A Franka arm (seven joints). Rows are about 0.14 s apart.
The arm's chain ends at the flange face. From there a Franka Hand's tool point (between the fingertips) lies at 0.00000 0.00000 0.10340 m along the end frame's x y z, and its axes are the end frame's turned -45 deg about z.
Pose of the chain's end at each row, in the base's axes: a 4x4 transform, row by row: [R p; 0 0 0 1], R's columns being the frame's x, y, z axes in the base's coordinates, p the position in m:
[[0.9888, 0.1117, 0.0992, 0.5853], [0.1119, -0.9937, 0.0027, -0.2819], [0.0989, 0.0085, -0.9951, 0.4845], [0, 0, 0, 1]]
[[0.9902, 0.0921, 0.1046, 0.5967], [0.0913, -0.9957, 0.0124, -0.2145], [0.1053, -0.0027, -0.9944, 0.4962], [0, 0, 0, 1]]
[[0.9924, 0.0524, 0.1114, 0.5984], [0.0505, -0.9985, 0.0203, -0.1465], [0.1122, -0.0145, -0.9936, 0.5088], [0, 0, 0, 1]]
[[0.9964, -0.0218, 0.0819, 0.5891], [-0.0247, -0.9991, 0.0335, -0.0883], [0.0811, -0.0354, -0.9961, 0.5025], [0, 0, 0, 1]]
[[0.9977, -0.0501, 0.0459, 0.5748], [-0.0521, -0.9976, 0.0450, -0.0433], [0.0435, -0.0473, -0.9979, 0.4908], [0, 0, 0, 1]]
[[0.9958, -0.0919, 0.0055, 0.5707], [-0.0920, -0.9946, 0.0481, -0.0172], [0.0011, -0.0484, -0.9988, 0.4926], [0, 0, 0, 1]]
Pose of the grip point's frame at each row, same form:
[[0.6202, 0.7782, 0.0992, 0.5956], [0.7818, -0.6235, 0.0027, -0.2816], [0.0639, 0.0759, -0.9951, 0.3816], [0, 0, 0, 1]]
[[0.6351, 0.7653, 0.1046, 0.6075], [0.7686, -0.6395, 0.0124, -0.2132], [0.0764, 0.0725, -0.9944, 0.3934], [0, 0, 0, 1]]
[[0.6647, 0.7388, 0.1114, 0.6099], [0.7418, -0.6703, 0.0203, -0.1444], [0.0896, 0.0691, -0.9936, 0.4061], [0, 0, 0, 1]]
[[0.7200, 0.6891, 0.0819, 0.5976], [0.6890, -0.7239, 0.0335, -0.0848], [0.0824, 0.0323, -0.9961, 0.3995], [0, 0, 0, 1]]
[[0.7409, 0.6701, 0.0459, 0.5795], [0.6686, -0.7422, 0.0450, -0.0386], [0.0642, -0.0027, -0.9979, 0.3876], [0, 0, 0, 1]]
[[0.7691, 0.6392, 0.0055, 0.5713], [0.6382, -0.7683, 0.0481, -0.0122], [0.0350, -0.0334, -0.9988, 0.3893], [0, 0, 0, 1]]

